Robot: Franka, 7 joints.
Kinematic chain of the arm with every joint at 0, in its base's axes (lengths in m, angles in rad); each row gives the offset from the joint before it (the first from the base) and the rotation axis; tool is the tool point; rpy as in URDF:
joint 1: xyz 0 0 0.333 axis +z
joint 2: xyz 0 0 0 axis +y
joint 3: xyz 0 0 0.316 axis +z
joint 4: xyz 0.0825 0 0 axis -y
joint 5: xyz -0.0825 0 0.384 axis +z
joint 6: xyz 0 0 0 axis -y
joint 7: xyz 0.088 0 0 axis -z
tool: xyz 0 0 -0.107 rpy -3.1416 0 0
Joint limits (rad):
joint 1: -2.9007..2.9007
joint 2: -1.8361..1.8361
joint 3: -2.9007..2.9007
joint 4: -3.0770..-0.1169
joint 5: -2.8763..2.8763
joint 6: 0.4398..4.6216
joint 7: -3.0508..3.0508
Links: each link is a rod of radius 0.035 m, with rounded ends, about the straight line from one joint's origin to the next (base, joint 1, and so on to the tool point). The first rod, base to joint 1, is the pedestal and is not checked.
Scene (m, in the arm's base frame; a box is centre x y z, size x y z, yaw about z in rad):
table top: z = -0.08
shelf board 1: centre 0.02 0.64 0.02 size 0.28 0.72 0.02 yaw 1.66
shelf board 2: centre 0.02 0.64 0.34 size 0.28 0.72 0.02 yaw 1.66
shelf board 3: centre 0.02 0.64 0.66 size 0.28 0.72 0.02 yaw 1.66
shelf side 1: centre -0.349 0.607 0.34 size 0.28 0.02 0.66 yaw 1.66
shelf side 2: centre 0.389 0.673 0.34 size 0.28 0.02 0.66 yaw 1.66
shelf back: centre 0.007 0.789 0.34 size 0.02 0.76 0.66 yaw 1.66
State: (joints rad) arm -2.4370 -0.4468 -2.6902 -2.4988 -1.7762 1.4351 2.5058
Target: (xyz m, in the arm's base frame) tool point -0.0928 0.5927 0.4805
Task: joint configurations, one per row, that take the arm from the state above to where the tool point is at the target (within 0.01 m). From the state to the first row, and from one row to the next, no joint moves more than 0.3 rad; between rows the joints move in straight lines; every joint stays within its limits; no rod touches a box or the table.
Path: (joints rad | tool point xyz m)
1: -2.2982 -0.2125 -2.5916 -2.5418 -1.7330 1.3434 2.5058 | 0.1890 0.3844 0.2501
2: -2.1593 0.0219 -2.4931 -2.5849 -1.6898 1.2517 2.5058 | 0.1043 0.4018 0.3408
3: -2.0205 0.2562 -2.3945 -2.6279 -1.6466 1.1601 2.5058 | 0.0140 0.3839 0.4189
4: -1.8817 0.4906 -2.2959 -2.6710 -1.6034 1.0684 2.5058 | -0.0697 0.3339 0.4805
5: -1.9355 0.2612 -2.2946 -2.4416 -1.7131 1.2231 2.5058 | -0.0976 0.4223 0.4830
6: -1.9893 0.0317 -2.2933 -2.2122 -1.8228 1.3777 2.5058 | -0.1072 0.5091 0.4838
7: -2.0432 -0.1977 -2.2920 -1.9828 -1.9324 1.5324 2.5058 | -0.0928 0.5927 0.4805

